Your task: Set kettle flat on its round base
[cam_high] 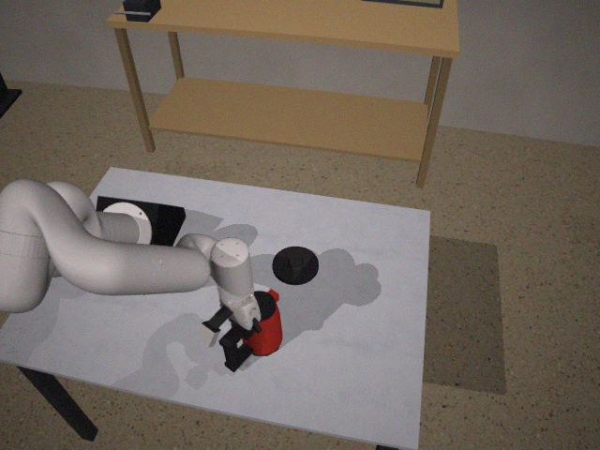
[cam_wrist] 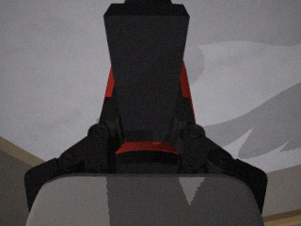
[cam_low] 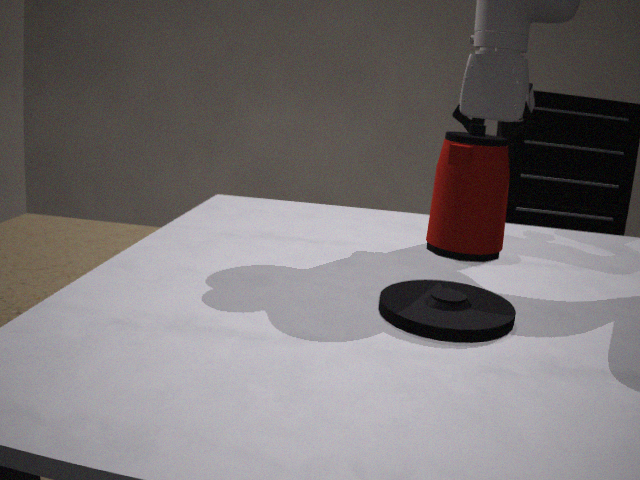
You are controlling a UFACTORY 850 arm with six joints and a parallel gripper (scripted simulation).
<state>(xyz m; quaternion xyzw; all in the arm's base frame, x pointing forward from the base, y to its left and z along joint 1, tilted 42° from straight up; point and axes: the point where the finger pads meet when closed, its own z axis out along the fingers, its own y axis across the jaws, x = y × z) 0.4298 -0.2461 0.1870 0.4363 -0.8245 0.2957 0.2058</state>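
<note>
Right now the red kettle is 2 cm ahead of my hand, 3 cm to the left of it and 5 cm below it. The rest, counted from my hand: round black base: 11 cm ahead, 33 cm to the left, 14 cm below.
</note>
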